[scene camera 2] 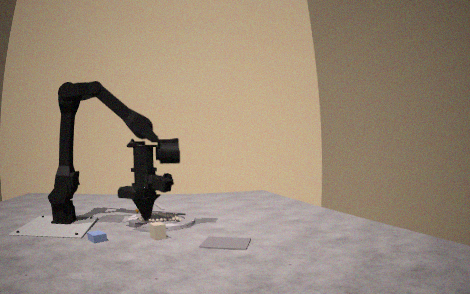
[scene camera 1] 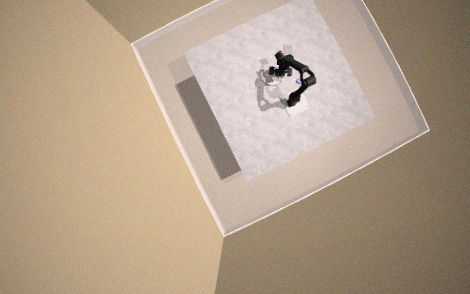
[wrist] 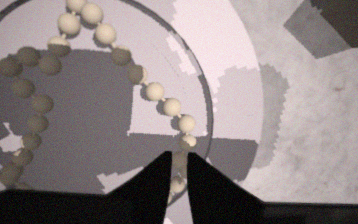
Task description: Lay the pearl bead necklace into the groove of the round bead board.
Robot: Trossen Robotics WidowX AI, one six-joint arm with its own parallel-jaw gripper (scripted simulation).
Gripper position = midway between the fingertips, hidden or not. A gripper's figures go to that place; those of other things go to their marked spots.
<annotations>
My gripper point(wrist: 179, 159) is 0.11 m from the lens. A round bead board point(wrist: 103, 130) is 0.12 m from the lens.
</annotations>
